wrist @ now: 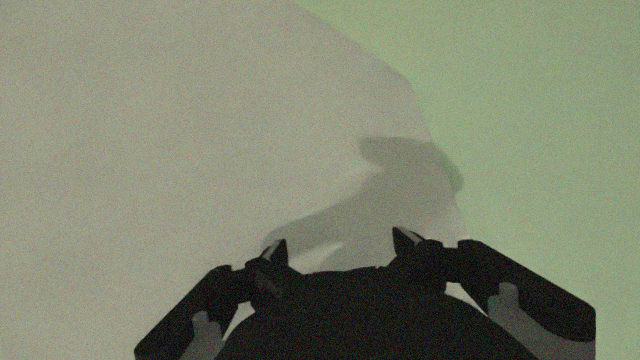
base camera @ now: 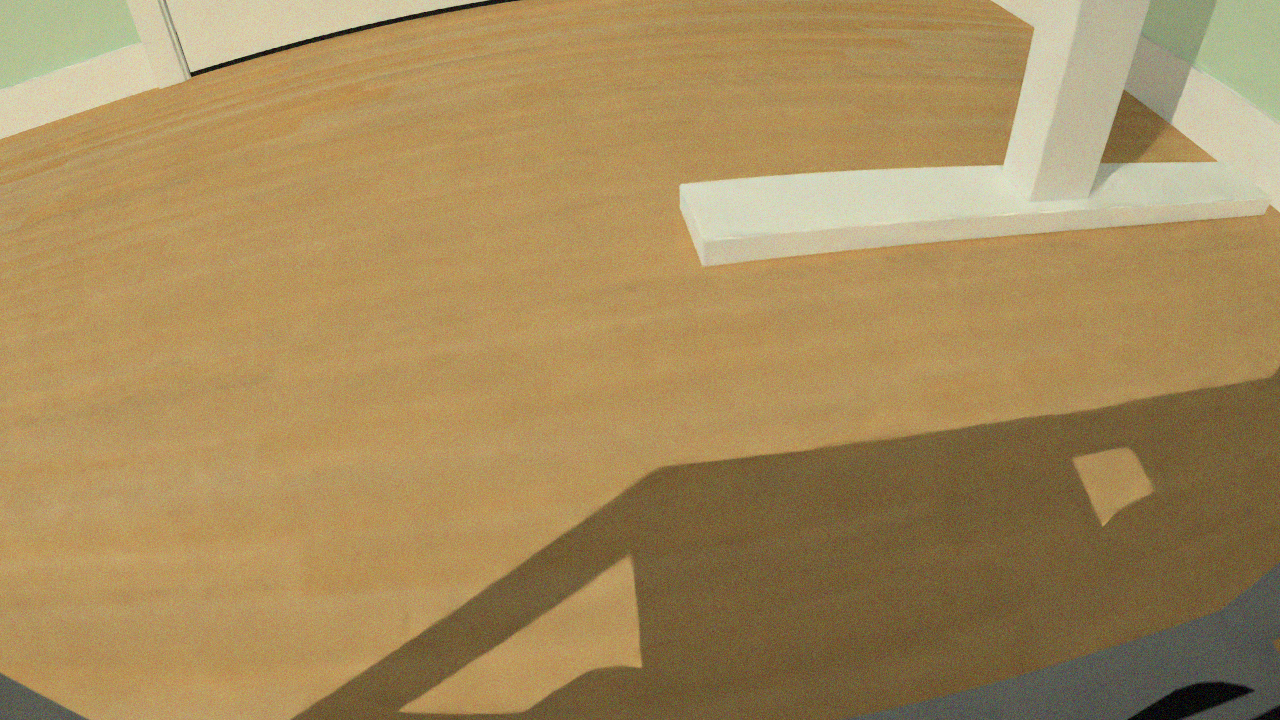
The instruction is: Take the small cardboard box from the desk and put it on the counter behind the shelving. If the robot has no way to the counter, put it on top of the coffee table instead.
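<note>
My gripper is open, with nothing between its fingers, over a pale surface that looks like the top of the desk. The gripper's shadow falls on this surface ahead of the fingers and reaches the green wall. In the base camera view, a white leg on a long flat foot, seemingly the desk's, stands at the upper right. The small cardboard box does not show in either view. The counter, the shelving and the coffee table do not show either.
A green wall borders the pale surface on the right. In the base camera view, a pale door is at the upper left, and a white baseboard runs beside it. A broad shadow lies across the wooden floor.
</note>
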